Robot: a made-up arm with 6 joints. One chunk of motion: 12 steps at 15 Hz.
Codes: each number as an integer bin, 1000 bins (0 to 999) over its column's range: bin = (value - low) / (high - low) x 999, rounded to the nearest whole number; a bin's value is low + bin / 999 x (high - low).
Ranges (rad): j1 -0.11..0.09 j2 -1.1..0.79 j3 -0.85..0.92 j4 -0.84..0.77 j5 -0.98..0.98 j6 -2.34..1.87
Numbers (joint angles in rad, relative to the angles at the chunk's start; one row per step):
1: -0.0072 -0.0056 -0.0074 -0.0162 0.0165 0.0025
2: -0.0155 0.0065 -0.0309 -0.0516 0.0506 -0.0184
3: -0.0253 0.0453 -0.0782 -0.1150 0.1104 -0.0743
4: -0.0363 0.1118 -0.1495 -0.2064 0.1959 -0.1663
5: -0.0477 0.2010 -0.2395 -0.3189 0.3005 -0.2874
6: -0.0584 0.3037 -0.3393 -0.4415 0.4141 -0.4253
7: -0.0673 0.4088 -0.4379 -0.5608 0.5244 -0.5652
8: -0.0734 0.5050 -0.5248 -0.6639 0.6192 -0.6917
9: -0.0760 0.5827 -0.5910 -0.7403 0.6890 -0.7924
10: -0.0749 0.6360 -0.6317 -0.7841 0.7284 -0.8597
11: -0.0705 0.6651 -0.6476 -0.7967 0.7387 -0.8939
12: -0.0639 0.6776 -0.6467 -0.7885 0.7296 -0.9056
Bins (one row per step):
1: 513 578 476 511 508 556
2: 472 585 462 489 525 551
3: 423 605 436 450 556 538
4: 368 641 395 393 599 516
5: 311 688 345 323 653 487
6: 258 742 288 247 711 454
7: 213 798 233 173 767 421
8: 183 848 184 109 815 391
9: 170 889 146 62 851 367
10: 175 918 123 35 871 351
11: 197 933 114 27 876 343
12: 230 940 115 32 871 340

